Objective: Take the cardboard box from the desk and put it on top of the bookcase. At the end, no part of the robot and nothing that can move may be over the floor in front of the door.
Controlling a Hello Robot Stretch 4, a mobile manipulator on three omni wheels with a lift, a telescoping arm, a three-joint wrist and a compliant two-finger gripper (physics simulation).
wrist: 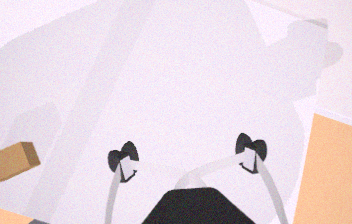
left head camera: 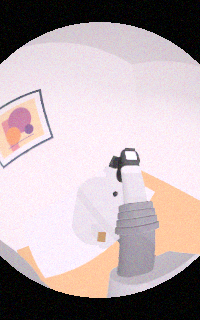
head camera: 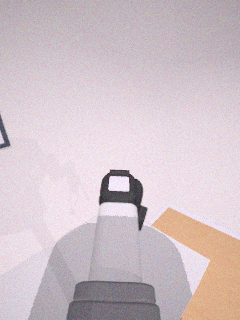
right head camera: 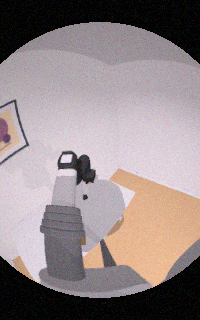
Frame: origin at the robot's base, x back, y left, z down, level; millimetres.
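Seen in the pictures: gripper, fingertip midpoint: (wrist: 186,150) (right head camera: 88,189).
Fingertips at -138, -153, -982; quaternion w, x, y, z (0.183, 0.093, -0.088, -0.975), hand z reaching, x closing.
A point is followed by its place in that frame, as x, y, z.
The small brown cardboard box (left head camera: 101,237) {211, -27, -719} (wrist: 19,160) {172, -31, -718} lies on the white desk top (left head camera: 55,250) {451, 386, -669} (wrist: 175,75) {-245, 16, -669}. In the wrist view it is at the left edge and partly cut off; in the right head view a sliver of the box (right head camera: 83,241) {216, -50, -716} shows beside the arm. My gripper (wrist: 186,150) {-138, -153, -982} points down over the white top, with its fingers wide apart and no object between them. It is to the right of the box in the wrist view, apart from it. In the head view the arm hides the fingers. I cannot make out the bookcase or the door.
Orange floor (head camera: 220,270) {-534, -997, 51} (left head camera: 175,220) {113, -1282, 51} (right head camera: 150,225) {125, -948, 51} (wrist: 330,170) {-1063, -777, 51} lies beside the white top. A framed picture (left head camera: 20,125) {-195, 494, -1555} (right head camera: 5,132) {-242, 450, -1546} hangs on the pale wall at the left. A dark narrow strip (right head camera: 107,254) shows near the robot's base. Shadows of the robot fall on the white top.
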